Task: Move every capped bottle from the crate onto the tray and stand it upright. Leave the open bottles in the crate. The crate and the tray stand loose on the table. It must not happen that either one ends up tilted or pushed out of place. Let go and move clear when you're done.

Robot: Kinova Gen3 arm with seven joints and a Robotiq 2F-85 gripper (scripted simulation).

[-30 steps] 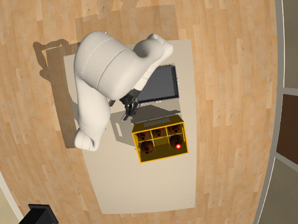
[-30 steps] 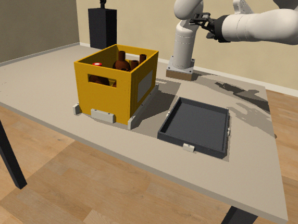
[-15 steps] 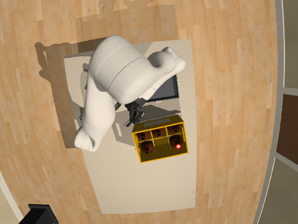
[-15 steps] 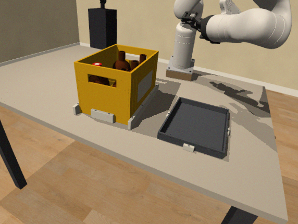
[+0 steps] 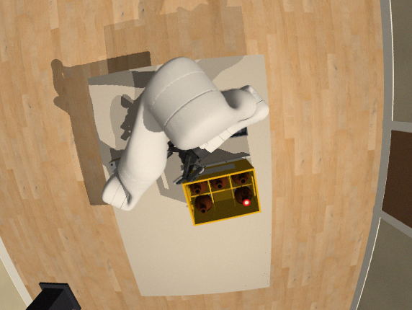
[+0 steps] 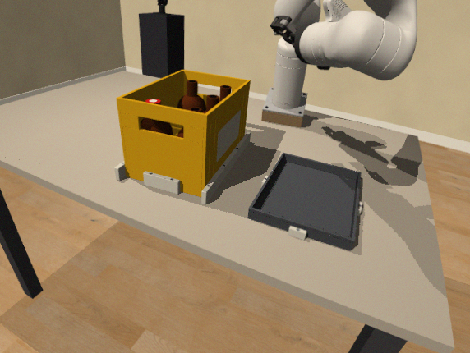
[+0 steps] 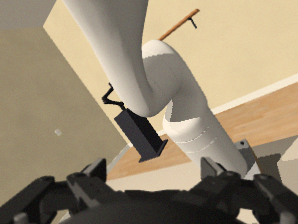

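My hand is 19 cm above the yellow crate, 17 cm to the left of it and 15 cm short of it. The rest, counted from my hand: dark grey tray: 26 cm below, 18 cm ahead, 13 cm to the left.
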